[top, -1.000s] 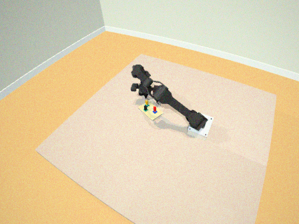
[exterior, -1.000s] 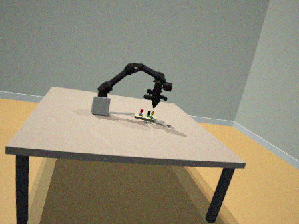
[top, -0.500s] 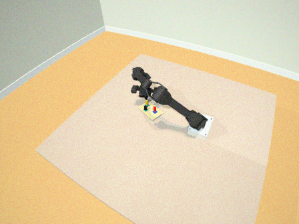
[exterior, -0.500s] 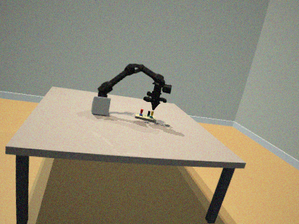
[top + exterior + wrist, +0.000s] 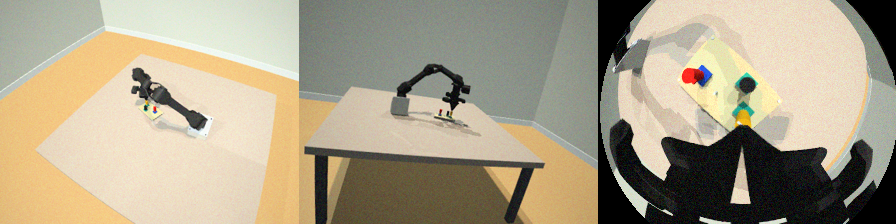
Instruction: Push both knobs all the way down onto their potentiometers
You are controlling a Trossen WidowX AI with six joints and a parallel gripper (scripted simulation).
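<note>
The yellow knob is 2 cm below my gripper tip. Also, from my gripper tip: red knob 8 cm behind, 3 cm to the left, 2 cm below.
</note>
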